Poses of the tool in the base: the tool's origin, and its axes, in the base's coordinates. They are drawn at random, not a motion.
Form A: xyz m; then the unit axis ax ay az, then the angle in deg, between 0 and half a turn.
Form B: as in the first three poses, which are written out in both.
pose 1, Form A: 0.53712, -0.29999, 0.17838, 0.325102, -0.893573, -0.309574, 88.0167
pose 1, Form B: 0.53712, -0.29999, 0.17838, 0.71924, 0.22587, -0.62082, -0.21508
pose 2, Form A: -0.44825, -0.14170, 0.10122, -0.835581, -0.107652, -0.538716, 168.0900
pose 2, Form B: -0.44825, -0.14170, 0.10122, 0.10375, -0.83107, -0.10707, -0.53581
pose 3, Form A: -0.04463, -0.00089, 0.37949, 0.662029, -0.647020, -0.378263, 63.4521
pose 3, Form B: -0.04463, -0.00089, 0.37949, 0.85057, 0.34813, -0.34024, -0.19891
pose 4, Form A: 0.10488, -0.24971, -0.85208, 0.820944, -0.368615, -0.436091, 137.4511
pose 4, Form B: 0.10488, -0.24971, -0.85208, 0.36284, 0.76500, -0.34349, -0.40637
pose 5, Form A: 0.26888, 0.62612, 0.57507, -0.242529, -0.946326, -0.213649, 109.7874
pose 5, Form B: 0.26888, 0.62612, 0.57507, 0.57510, -0.19841, -0.77418, -0.17478
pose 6, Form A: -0.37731, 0.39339, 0.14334, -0.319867, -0.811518, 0.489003, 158.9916
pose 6, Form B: -0.37731, 0.39339, 0.14334, 0.18231, -0.31451, -0.79792, 0.48081
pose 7, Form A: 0.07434, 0.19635, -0.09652, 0.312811, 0.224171, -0.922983, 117.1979
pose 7, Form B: 0.07434, 0.19635, -0.09652, 0.52103, 0.26700, 0.19134, -0.78780
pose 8, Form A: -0.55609, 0.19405, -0.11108, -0.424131, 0.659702, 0.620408, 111.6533
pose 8, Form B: -0.55609, 0.19405, -0.11108, 0.56170, -0.35090, 0.54580, 0.51329
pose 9, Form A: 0.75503, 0.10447, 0.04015, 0.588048, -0.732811, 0.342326, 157.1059
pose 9, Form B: 0.75503, 0.10447, 0.04015, 0.19846, 0.57635, -0.71823, 0.33552
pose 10, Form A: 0.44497, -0.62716, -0.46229, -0.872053, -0.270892, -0.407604, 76.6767
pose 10, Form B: 0.44497, -0.62716, -0.46229, 0.78436, -0.54094, -0.16804, -0.25284
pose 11, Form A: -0.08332, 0.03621, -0.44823, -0.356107, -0.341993, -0.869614, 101.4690
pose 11, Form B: -0.08332, 0.03621, -0.44823, 0.63291, -0.27571, -0.26478, -0.67327
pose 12, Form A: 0.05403, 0.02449, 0.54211, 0.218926, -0.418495, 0.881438, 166.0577
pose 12, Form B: 0.05403, 0.02449, 0.54211, 0.12137, 0.21731, -0.41540, 0.87492
